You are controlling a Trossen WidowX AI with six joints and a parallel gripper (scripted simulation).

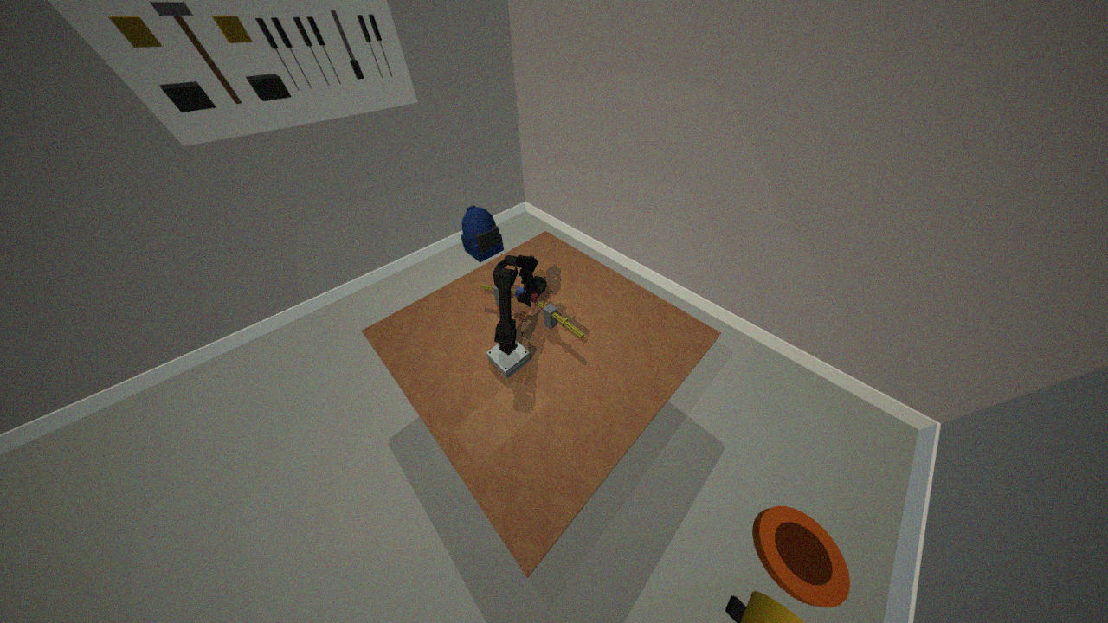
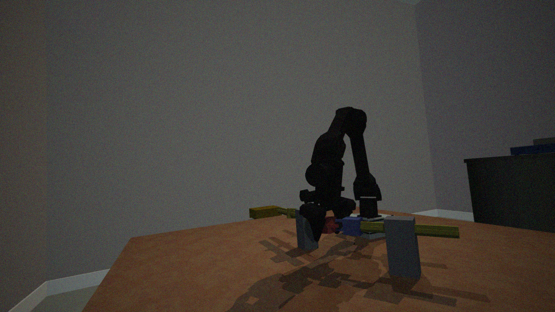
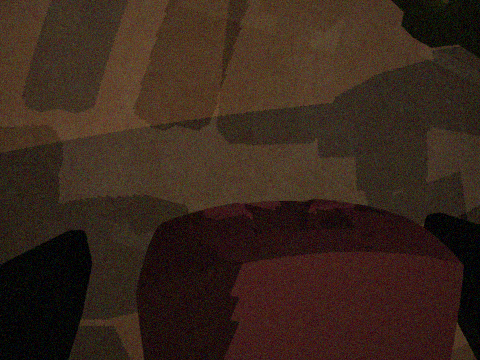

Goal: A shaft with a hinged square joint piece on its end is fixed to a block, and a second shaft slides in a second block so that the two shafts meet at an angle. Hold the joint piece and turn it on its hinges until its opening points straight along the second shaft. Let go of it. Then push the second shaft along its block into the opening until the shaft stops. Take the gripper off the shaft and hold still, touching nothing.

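The red piece lies 4 cm above my gripper tip and 1 cm to the left of it.
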